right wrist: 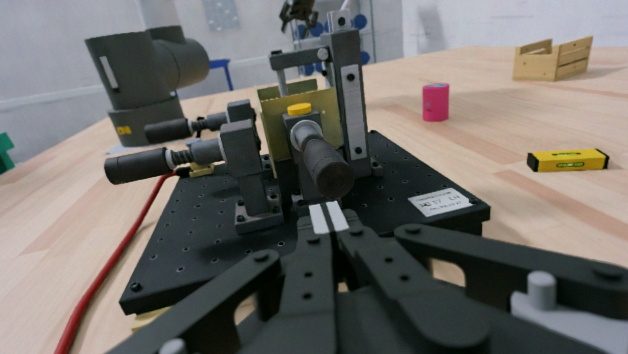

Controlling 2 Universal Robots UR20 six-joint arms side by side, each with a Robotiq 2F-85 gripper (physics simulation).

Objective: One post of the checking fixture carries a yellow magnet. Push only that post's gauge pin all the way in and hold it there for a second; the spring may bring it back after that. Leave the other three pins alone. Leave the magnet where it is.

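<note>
The yellow magnet [299,109] sits on top of a grey post [295,122] of the checking fixture. That post's gauge pin has a dark round handle [334,175] that points toward the camera; its spring is hidden behind the handle. Two other gauge pins, a nearer one [136,165] and a farther one [167,130], stick out to the left with springs showing. The fourth pin cannot be made out. My right gripper [325,221] is shut and empty, its tips showing below the magnet post's handle. My left gripper [293,35] hangs far behind the fixture, small, its fingers apart.
The black perforated base plate [200,250] carries the posts, a sheet part [327,107] and a tall clamp post [354,110]. A red cable [112,260] runs at left. A pink cylinder [435,102], a yellow level [567,160] and a wooden crate [535,67] stand at right. A robot base [145,117] stands at left.
</note>
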